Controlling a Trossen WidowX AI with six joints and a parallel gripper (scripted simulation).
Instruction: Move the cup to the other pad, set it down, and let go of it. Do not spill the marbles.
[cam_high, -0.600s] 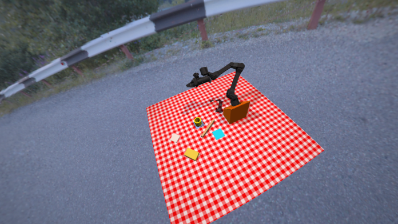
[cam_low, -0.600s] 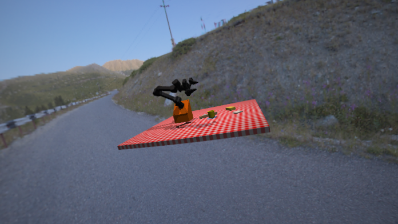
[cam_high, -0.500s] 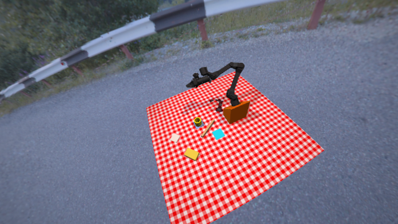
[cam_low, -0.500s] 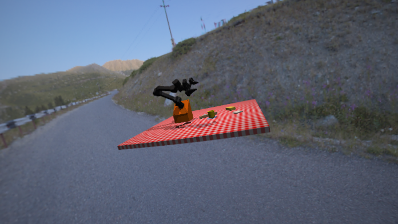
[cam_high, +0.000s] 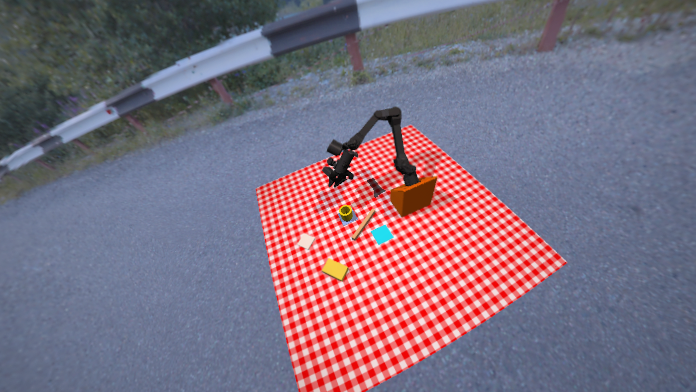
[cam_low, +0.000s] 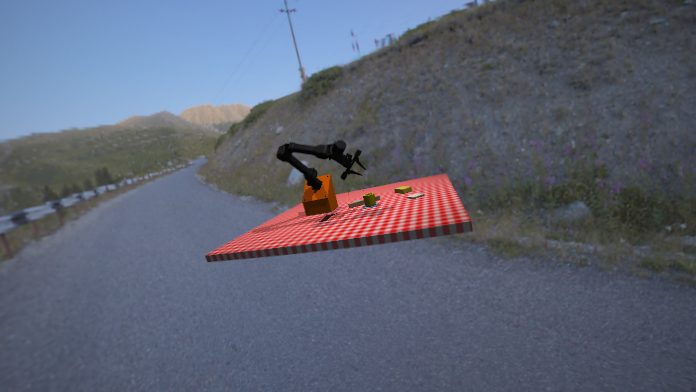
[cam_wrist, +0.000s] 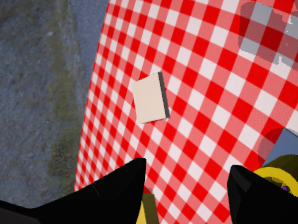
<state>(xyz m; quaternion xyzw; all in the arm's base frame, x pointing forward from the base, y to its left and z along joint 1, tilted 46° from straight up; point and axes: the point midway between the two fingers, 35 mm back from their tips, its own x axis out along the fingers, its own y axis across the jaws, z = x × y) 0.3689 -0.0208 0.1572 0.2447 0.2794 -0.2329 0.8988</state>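
My gripper tip is now 17 cm above the yellow cup, 7 cm to the right of it and 4 cm past it. From my gripper tip the other things lie so: white tile: 23 cm ahead, 20 cm below, 14 cm to the left; then wooden stick: 21 cm below, 15 cm to the left, 11 cm behind; then yellow block: 35 cm to the left, 19 cm below, 11 cm ahead.
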